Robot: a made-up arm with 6 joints.
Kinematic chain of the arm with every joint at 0, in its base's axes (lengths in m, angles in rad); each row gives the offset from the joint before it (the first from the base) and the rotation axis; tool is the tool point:
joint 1: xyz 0 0 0.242 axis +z
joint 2: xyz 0 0 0 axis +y
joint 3: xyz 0 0 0.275 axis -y
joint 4: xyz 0 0 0 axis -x
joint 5: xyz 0.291 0 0 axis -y
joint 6: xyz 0 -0.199 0 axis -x
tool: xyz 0 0 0
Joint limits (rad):
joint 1: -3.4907..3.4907
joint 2: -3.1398..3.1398
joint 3: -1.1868..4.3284
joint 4: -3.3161..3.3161
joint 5: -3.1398..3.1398
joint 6: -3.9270..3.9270
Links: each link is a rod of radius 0.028 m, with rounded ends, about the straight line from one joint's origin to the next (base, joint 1, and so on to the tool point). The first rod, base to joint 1, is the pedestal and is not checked.
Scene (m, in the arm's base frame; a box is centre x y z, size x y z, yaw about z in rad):
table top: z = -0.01
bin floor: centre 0.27 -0.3 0 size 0.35 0.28 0.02 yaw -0.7
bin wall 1: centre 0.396 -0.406 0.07 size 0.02 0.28 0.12 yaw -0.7
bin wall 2: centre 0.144 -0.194 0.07 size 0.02 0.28 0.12 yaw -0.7
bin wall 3: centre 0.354 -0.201 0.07 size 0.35 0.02 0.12 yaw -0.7
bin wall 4: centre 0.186 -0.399 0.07 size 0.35 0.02 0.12 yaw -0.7
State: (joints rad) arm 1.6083 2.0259 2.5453 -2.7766 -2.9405 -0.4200
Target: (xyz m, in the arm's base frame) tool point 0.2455 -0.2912 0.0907
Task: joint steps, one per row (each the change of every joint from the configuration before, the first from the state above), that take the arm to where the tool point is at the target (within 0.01 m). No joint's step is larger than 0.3 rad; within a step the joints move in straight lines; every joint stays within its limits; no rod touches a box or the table.
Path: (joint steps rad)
1: -0.2730 -0.1741 -0.2480 0.1386 0.0000 0.0000
2: -0.2729 -0.1742 -0.2481 0.1387 0.0000 0.0000
3: -0.2730 -0.1741 -0.2480 0.1386 0.0000 0.0000
4: -0.2730 -0.1742 -0.2481 0.1386 0.0000 0.0000
5: -0.2730 -0.1741 -0.2480 0.1387 0.0000 0.0000
6: -0.2729 -0.1742 -0.2481 0.1386 0.0000 0.0000
7: -0.2730 -0.1741 -0.2480 0.1386 0.0000 0.0000
8: -0.2730 -0.1741 -0.2481 0.1386 0.0000 0.0000
9: -0.2730 -0.1742 -0.2480 0.1387 0.0000 0.0000
10: 0.0001 0.2388 0.0605 0.0000 0.0000 0.0000
11: 0.0000 0.2387 0.0604 0.0001 0.0000 0.0000

